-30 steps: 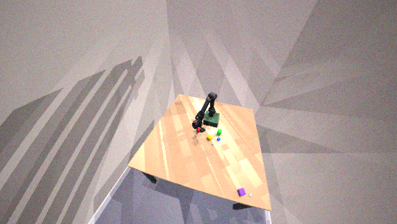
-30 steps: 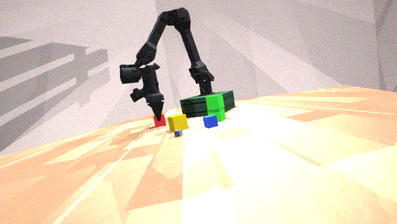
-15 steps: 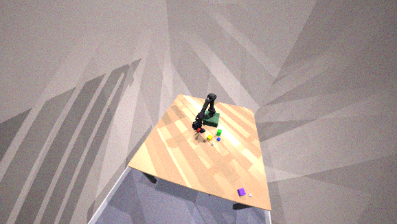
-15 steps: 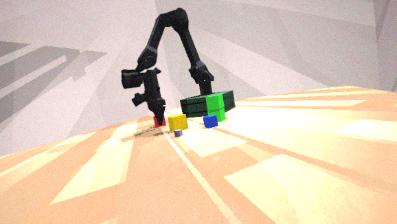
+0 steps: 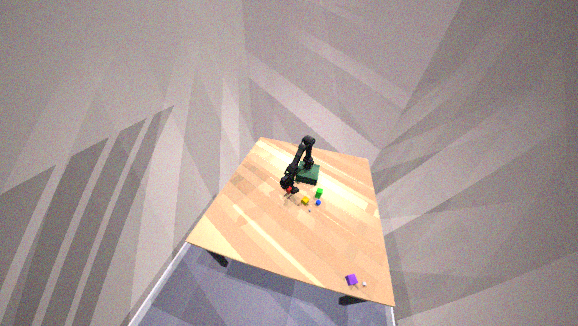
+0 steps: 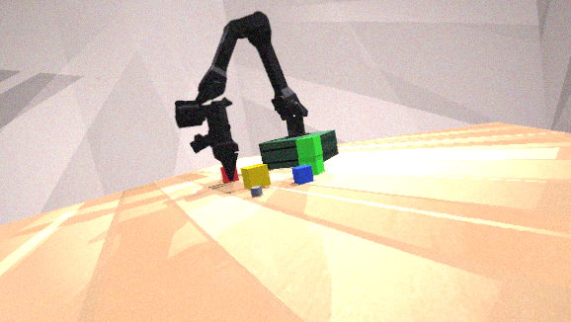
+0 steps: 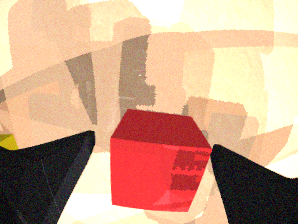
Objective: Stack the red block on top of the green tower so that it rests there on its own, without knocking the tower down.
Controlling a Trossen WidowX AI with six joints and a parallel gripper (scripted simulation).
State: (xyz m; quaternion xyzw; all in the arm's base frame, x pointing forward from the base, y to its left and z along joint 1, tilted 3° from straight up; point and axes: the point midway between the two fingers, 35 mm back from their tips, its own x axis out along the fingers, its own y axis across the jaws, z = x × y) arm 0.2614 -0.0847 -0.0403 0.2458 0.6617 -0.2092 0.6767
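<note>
Now: gripper tip 260 mm to the right of the blue block, 40 mm short of it and 10 mm below it. Round my gripper tip: tiny grey cube: 210 mm to the left, 120 mm ahead; then red block: 10 mm above; then yellow block: 150 mm to the left, 60 mm ahead, 20 mm above.
</note>
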